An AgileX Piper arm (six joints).
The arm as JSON. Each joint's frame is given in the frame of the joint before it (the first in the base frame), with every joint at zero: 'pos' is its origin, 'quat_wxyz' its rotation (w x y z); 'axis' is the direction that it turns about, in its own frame. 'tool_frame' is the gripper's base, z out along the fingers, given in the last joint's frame.
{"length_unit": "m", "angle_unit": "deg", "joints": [
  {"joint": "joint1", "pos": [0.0, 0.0, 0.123], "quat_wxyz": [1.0, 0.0, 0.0, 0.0], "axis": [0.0, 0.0, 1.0]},
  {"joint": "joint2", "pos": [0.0, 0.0, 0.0], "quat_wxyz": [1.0, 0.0, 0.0, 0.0], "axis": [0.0, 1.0, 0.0]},
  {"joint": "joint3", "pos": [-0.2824, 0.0, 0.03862], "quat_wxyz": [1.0, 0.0, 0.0, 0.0], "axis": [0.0, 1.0, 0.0]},
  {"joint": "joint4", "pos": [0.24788, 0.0, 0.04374], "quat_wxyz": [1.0, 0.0, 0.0, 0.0], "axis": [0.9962, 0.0, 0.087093]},
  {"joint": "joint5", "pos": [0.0, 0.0, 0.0], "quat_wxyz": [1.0, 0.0, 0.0, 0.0], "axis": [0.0, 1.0, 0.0]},
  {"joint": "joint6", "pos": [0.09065, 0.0, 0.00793], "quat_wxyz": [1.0, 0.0, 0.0, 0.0], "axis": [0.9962, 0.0, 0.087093]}
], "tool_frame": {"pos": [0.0, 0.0, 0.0], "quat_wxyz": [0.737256, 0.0, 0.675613, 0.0]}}
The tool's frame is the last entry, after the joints.
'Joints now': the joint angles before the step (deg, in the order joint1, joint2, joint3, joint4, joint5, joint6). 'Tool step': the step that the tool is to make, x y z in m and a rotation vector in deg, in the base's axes. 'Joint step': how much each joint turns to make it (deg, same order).
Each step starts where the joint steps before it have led.
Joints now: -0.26 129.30 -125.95 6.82 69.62 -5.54
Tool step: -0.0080 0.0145 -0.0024 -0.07 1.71 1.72
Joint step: 1.72 -1.68 3.39 -0.05 0.01 0.00
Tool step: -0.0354 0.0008 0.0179 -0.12 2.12 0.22
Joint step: 0.23 -8.75 10.93 -0.06 -0.05 0.00
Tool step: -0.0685 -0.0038 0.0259 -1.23 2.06 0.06
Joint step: -0.01 -15.15 17.31 -1.17 -0.06 -0.01
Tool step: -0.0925 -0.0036 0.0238 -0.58 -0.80 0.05
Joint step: 0.00 -19.33 18.45 -0.61 0.10 0.00
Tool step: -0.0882 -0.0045 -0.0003 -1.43 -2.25 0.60
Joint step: 0.02 -18.53 16.23 -1.33 0.14 -0.55
